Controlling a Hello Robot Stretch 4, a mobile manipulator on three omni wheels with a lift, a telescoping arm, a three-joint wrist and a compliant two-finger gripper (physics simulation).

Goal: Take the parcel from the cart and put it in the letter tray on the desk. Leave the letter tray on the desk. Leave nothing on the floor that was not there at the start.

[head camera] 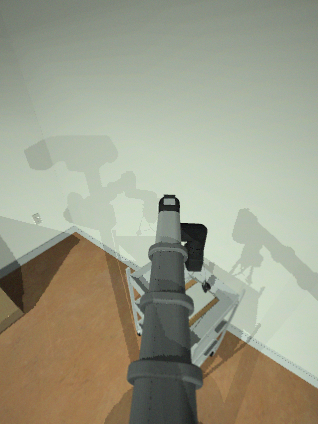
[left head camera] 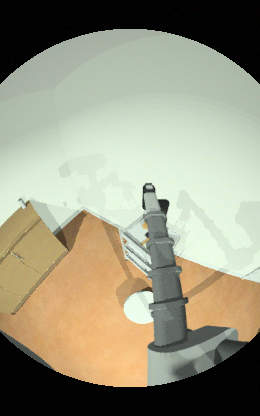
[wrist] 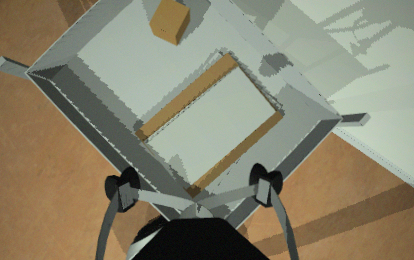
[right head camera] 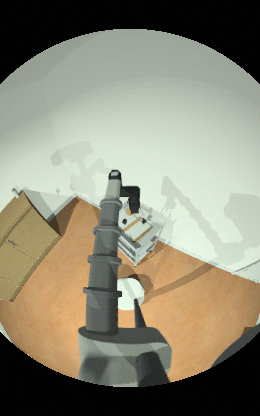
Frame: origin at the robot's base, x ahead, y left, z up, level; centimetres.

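Where they show: gripper, fingertip midpoint: (head camera: 188, 289) (wrist: 194, 179) (right head camera: 133, 222); robot's base, origin of the base link: (left head camera: 141, 306) (right head camera: 126, 292).
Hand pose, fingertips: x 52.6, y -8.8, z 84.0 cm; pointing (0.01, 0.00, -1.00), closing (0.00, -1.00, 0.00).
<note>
Things, the pixels of their centre, and the offset from my fingertips. "spot": a spot on its surface instead.
- small orange-brown box, body centre: (wrist: 170, 22) (right head camera: 129, 211) dx +24.8, dy +3.9, dz -18.1 cm
- flat white piece with two brown strips, body centre: (wrist: 212, 127) (head camera: 190, 301) (right head camera: 137, 228) dx +5.6, dy -3.4, dz -19.1 cm
- tan cabinet, surface spot: (left head camera: 30, 255) spot: dx -16.0, dy +142.2, dz -30.6 cm
The parcel, seemingly the small orange-brown box (wrist: 170, 21) (right head camera: 128, 212), stands on the cart's top shelf near its far corner. The cart (wrist: 95, 132) (head camera: 133, 295) (left head camera: 123, 243) (right head camera: 137, 256) is light grey, with raised shelf walls and corner posts. My gripper (wrist: 194, 179) (right head camera: 134, 220) is open, its two fingertips wide apart with no object between them. It hangs over the cart, and the small box lies beyond the fingertips in the wrist view. In the head camera view one fingertip shows beside the arm. The desk and the letter tray do not show in these views.
A flat white piece with two brown strips (wrist: 215, 125) lies on the cart's top shelf, nearer the fingers than the box. Walls stand behind the cart. A tan cabinet (left head camera: 30, 255) (right head camera: 25, 245) stands at the left. A white round shape (left head camera: 140, 306) (right head camera: 131, 294) shows below the arm.
</note>
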